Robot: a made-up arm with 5 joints.
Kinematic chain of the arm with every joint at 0, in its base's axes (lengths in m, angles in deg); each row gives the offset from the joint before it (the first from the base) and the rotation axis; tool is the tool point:
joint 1: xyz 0 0 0.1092 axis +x
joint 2: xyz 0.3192 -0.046 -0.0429 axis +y
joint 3: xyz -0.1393 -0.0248 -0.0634 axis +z
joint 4: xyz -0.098 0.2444 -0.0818 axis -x
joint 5: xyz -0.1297 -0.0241 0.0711 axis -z
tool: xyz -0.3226 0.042 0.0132
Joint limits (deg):
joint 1: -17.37..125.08
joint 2: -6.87..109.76
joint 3: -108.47..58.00
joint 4: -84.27..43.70
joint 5: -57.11..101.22
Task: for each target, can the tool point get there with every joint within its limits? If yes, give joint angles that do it. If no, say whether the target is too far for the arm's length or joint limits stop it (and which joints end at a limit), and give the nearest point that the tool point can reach.
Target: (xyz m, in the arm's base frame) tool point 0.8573 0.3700 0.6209
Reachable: no: joint limits stop it (at a limit: joint 1, joint 2) | nearest point 0.6229 0.2884 0.5691 | short by 0.254 m
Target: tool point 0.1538 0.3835 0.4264
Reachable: yes | joints 54.48 26.86 -81.91 -40.19 -22.36
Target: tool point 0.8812 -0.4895 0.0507
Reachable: no: joint limits stop it (at a limit: joint 2) | nearest point 0.6555 -0.4770 0.0522 | short by 0.226 m
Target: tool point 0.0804 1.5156 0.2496
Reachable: no: too far | nearest point 0.1290 0.6387 0.1684 | short by 0.882 m
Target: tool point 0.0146 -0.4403 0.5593
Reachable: yes | joints 20.13 69.07 36.54 -2.69 -14.88
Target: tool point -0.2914 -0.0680 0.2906
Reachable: yes | joints 85.91 14.54 -14.52 11.46 -29.44
